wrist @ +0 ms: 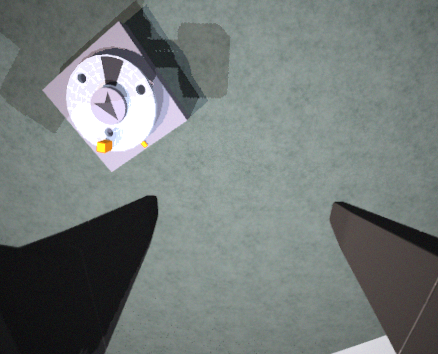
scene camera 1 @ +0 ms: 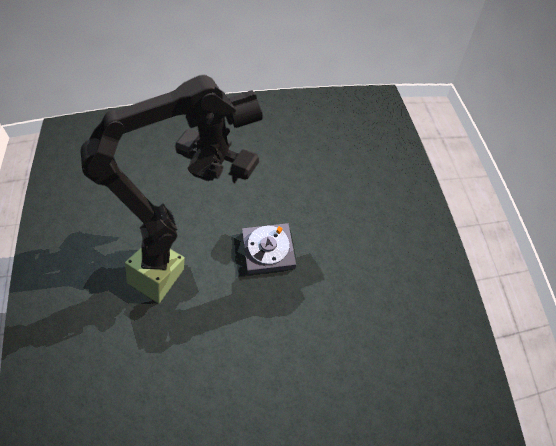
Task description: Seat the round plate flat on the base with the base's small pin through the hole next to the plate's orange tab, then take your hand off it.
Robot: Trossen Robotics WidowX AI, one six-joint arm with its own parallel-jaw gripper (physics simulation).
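Places are measured from the arm's base along level axes (x left, y up, z ahead), in metres.
Pixels of known places: gripper, fingertip midpoint: (wrist: 244, 208); arm's base, link origin: (scene camera 1: 154, 259).
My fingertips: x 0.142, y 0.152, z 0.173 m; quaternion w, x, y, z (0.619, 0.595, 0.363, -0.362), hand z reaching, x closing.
Observation:
For each thing: its middle in the pictures, then the offset to it from my fingertips. "spot": a spot on its surface instead. Level surfaces: height alone.
- round white plate, body centre: (wrist: 107, 105) (scene camera 1: 268, 243) dx -0.088, dy -0.173, dz +0.115 m
- square grey-lilac base, body centre: (wrist: 115, 104) (scene camera 1: 268, 246) dx -0.087, dy -0.192, dz +0.115 m
- plate's orange tab, body centre: (wrist: 104, 146) (scene camera 1: 279, 230) dx -0.051, dy -0.167, dz +0.143 m
- hole, surface spot: (wrist: 107, 132) spot: dx -0.064, dy -0.182, dz +0.139 m
- small orange mark, surface spot: (wrist: 144, 144) spot: dx -0.030, dy -0.187, dz +0.108 m
- dark green mat, surface height: dy -0.212 m
The round white plate (scene camera 1: 283, 246) (wrist: 81, 111) lies on the square grey-lilac base (scene camera 1: 272, 268) (wrist: 56, 91), around its hub (scene camera 1: 268, 243) (wrist: 106, 102) with an arrow mark. The plate's orange tab (scene camera 1: 279, 230) (wrist: 104, 146) is at the back right in the scene view. The hole (wrist: 109, 132) next to it looks greyish inside; I cannot tell whether the pin is in it. A small orange mark (wrist: 144, 144) shows beside the plate's rim. Whether the plate is fully flat is unclear. My gripper (scene camera 1: 209, 168) (wrist: 244, 208) is open and empty, high up and apart from plate and base.
The arm stands on a green block (scene camera 1: 160, 287) left of the base. A dark green mat (scene camera 1: 375, 350) lies under everything, with pale tiles (scene camera 1: 462, 175) along its right side and a grey wall (scene camera 1: 300, 40) behind. Arm shadows fall around the base.

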